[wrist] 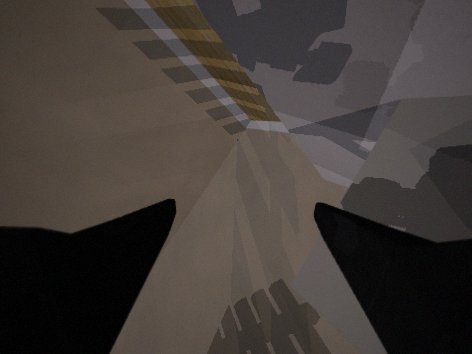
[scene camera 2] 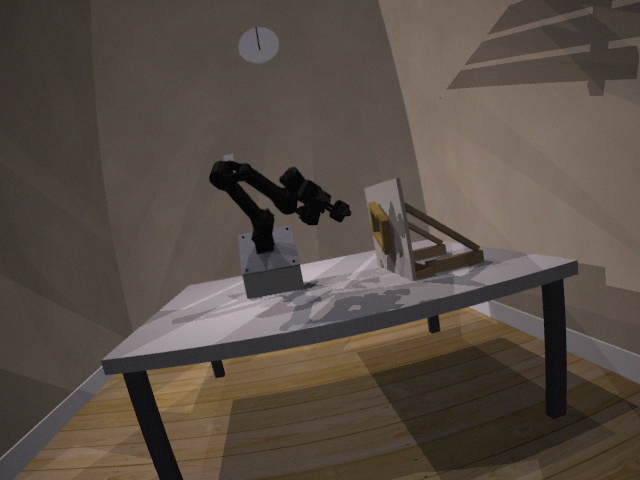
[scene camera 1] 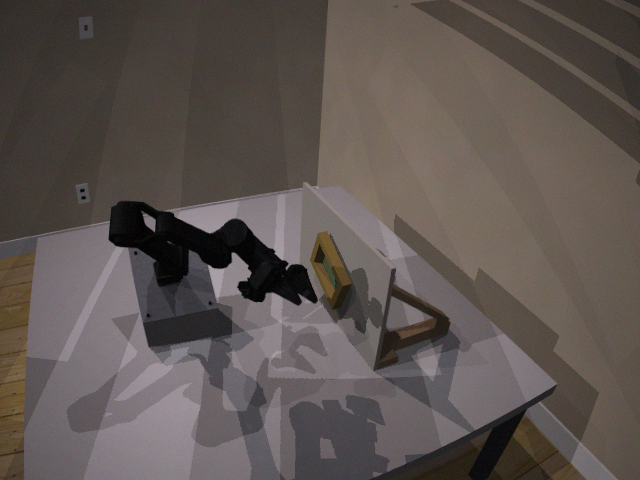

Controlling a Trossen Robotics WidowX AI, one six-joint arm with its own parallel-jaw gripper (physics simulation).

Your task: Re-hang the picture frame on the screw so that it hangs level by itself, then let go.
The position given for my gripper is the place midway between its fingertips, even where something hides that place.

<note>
My gripper (scene camera 1: 308,302) is open, holding nothing. Also in view: a picture frame (scene camera 1: 328,266).
The picture frame shows as well in scene camera 2 (scene camera 2: 380,226). My gripper shows as well in the wrist view (wrist: 245,207) and in scene camera 2 (scene camera 2: 340,207). The wrist view misses the picture frame: it is out of frame.
</note>
